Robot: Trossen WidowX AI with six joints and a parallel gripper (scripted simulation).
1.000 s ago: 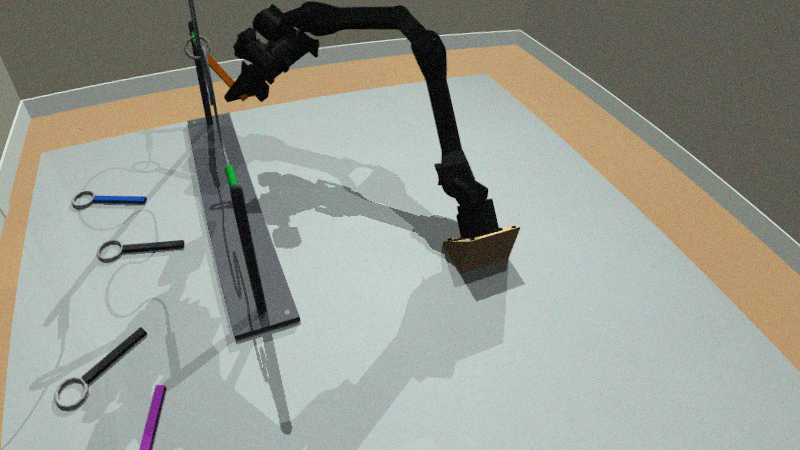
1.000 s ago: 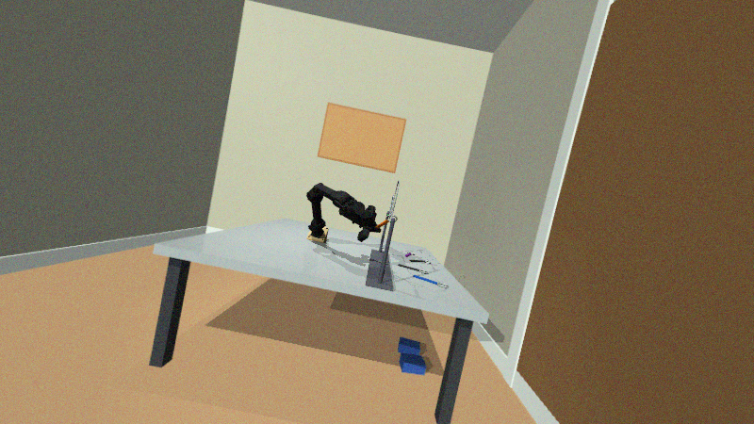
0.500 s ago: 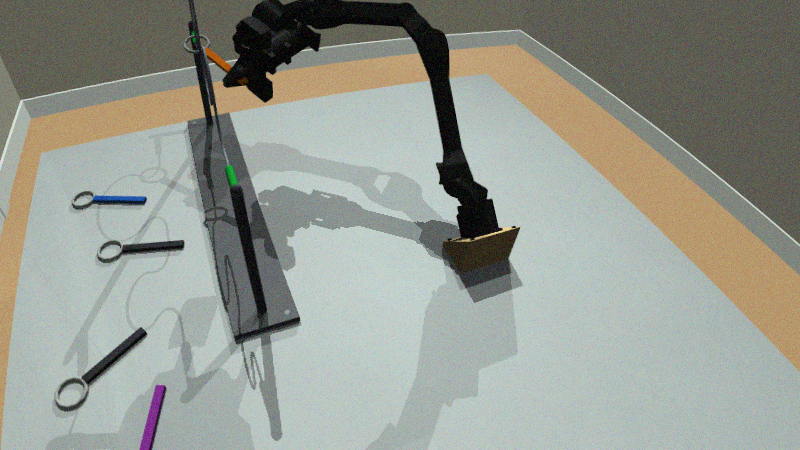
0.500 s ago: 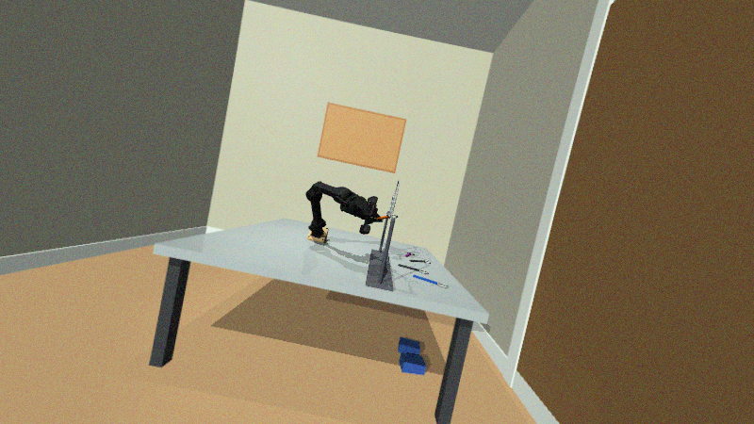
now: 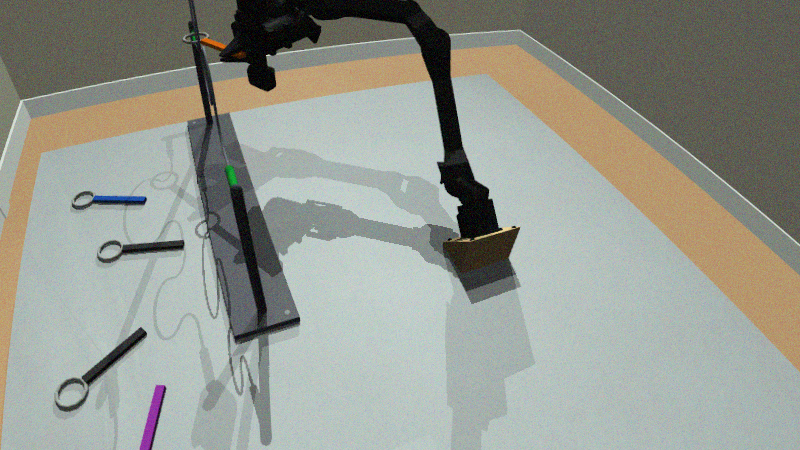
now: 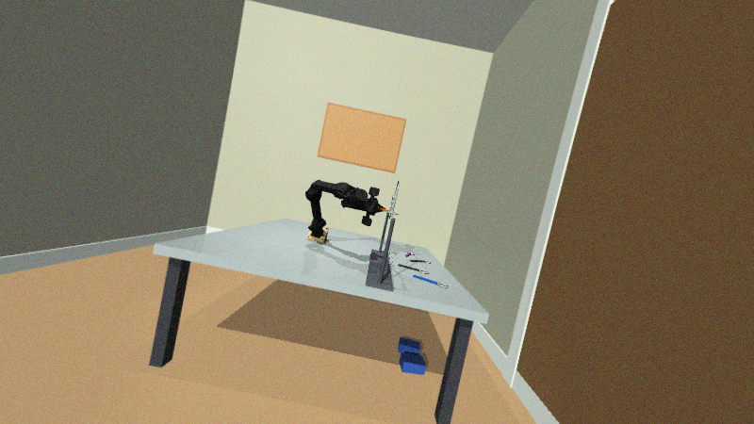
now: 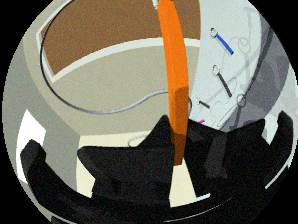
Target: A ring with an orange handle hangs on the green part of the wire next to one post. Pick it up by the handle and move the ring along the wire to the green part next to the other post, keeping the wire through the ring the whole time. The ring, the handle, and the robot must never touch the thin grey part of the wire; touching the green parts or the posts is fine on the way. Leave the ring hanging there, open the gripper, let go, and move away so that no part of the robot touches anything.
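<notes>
Right now the ring with orange handle is 20 mm ahead of my gripper tip and 80 mm to the right of it. Also, from my gripper tip: blue-handled ring 310 mm ahead, 20 mm to the right, 290 mm below.
</notes>
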